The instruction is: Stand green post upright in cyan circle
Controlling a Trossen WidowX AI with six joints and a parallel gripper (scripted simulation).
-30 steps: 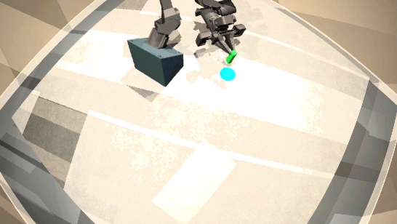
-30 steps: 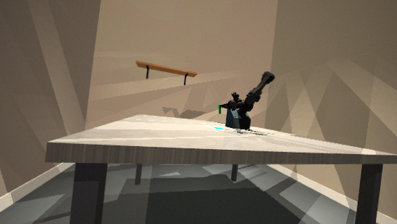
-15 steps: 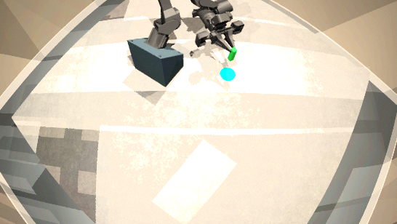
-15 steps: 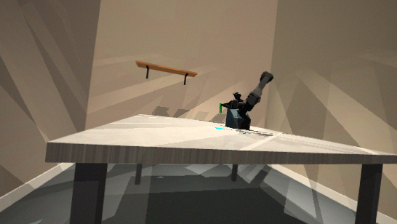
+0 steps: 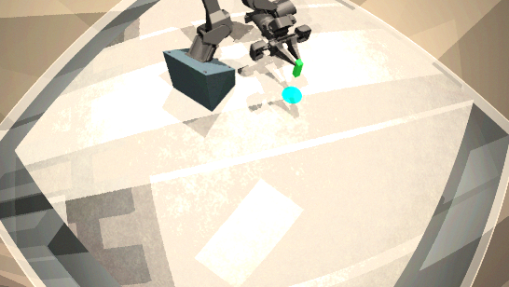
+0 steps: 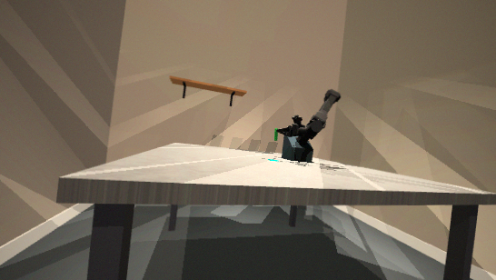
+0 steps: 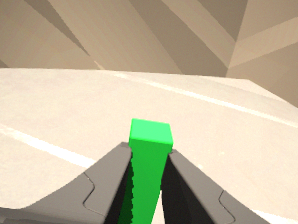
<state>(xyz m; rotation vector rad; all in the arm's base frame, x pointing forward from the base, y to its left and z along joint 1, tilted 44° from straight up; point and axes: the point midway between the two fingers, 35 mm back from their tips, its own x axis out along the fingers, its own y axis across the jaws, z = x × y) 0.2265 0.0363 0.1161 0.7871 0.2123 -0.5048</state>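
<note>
The cyan circle lies 160 mm below my gripper tip. From my gripper tip the other things lie so: green post 20 mm below.
</note>
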